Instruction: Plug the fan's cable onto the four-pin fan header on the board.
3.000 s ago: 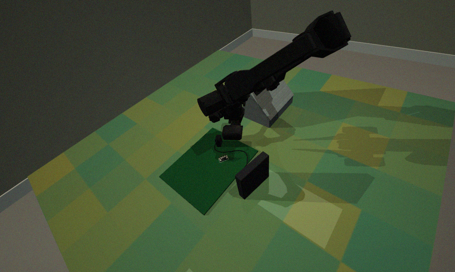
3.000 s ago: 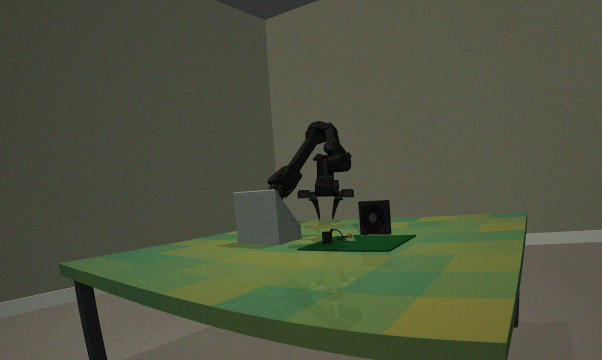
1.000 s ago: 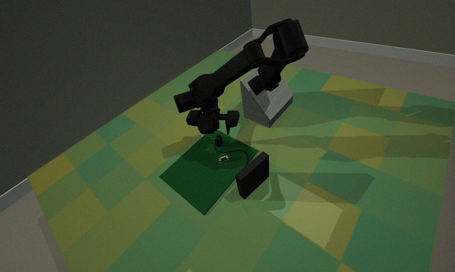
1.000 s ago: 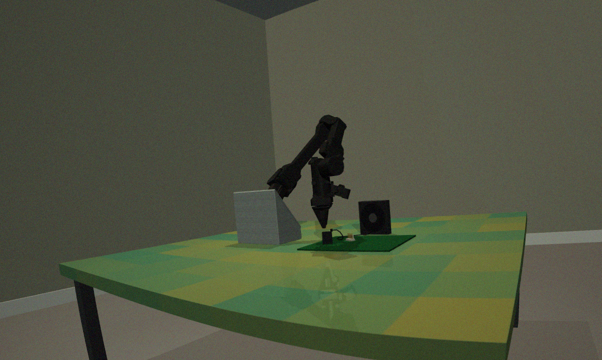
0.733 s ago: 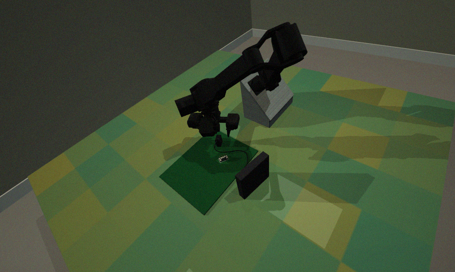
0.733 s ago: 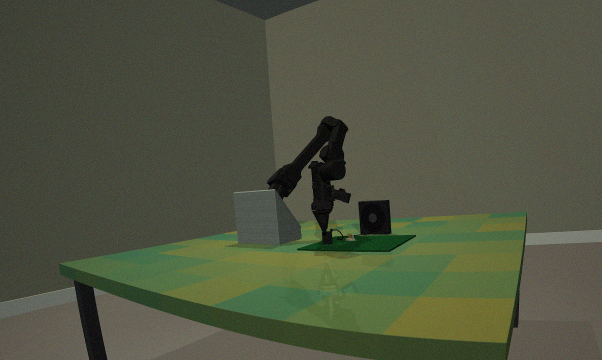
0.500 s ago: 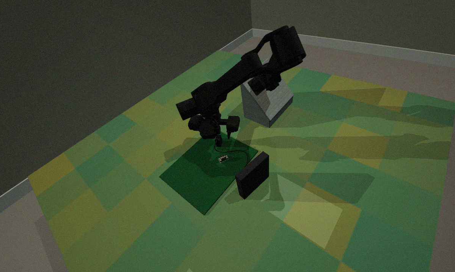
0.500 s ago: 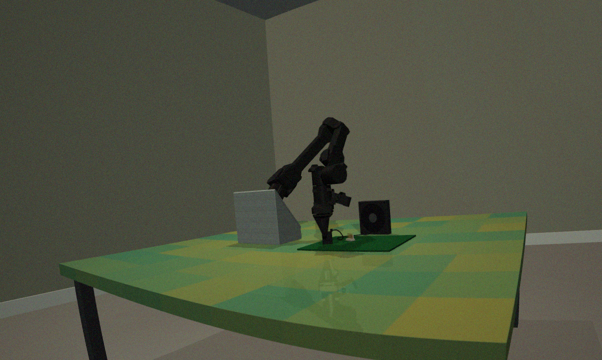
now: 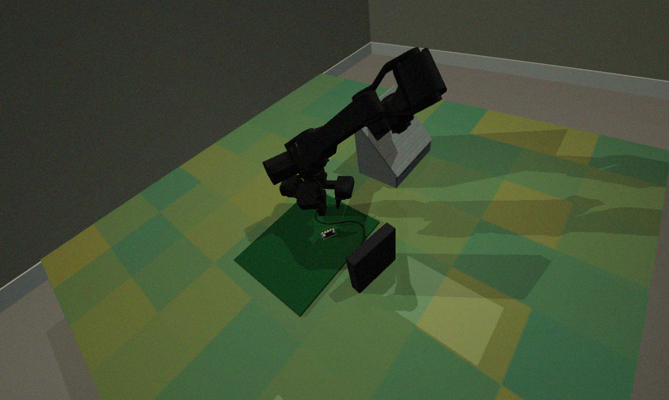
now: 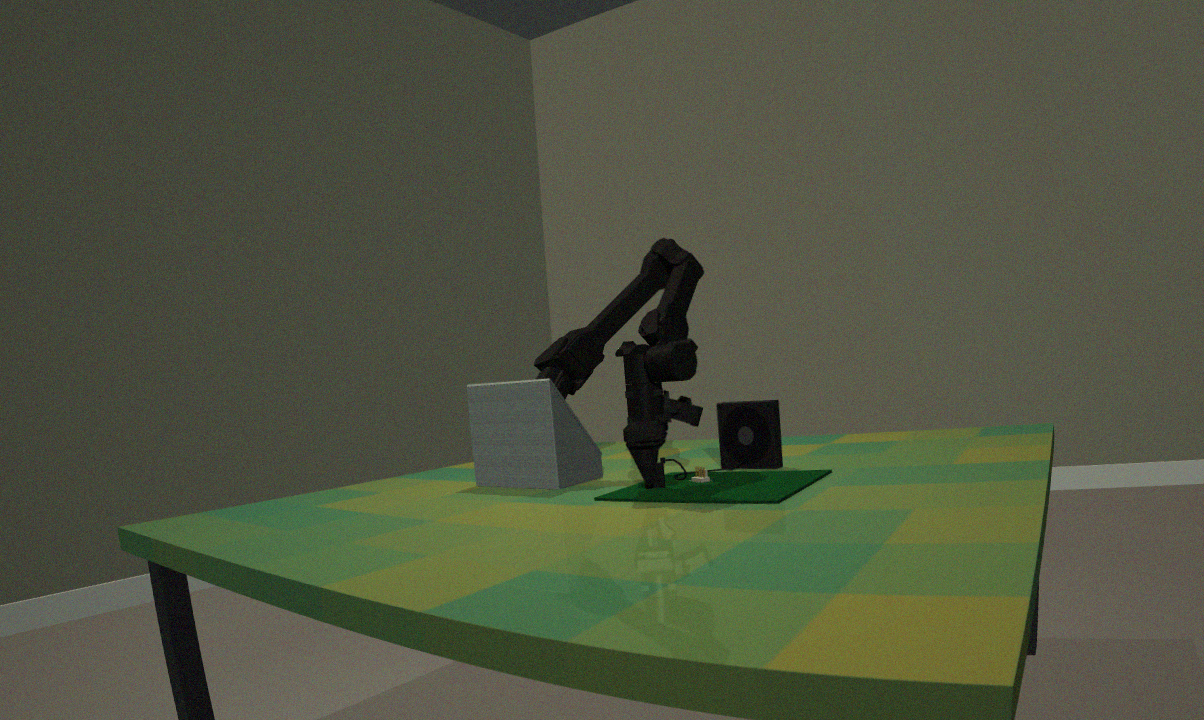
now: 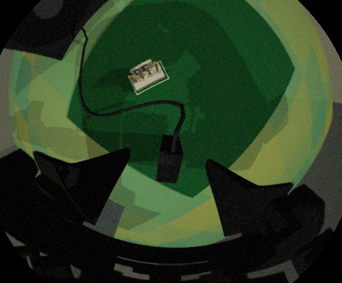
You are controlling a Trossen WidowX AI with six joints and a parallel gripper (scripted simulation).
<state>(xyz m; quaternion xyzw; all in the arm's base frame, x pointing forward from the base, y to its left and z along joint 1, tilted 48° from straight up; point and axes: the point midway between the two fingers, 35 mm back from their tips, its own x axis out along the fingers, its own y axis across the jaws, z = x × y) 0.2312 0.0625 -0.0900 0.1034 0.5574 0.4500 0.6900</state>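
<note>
Now: gripper tip 100 mm short of the dark green board, 40 mm to the right of it and 30 mm above it. The rest, counted from my gripper tip: black fan (70 mm ahead, 220 mm to the left, 40 mm above); then black plug (10 mm above).
</note>
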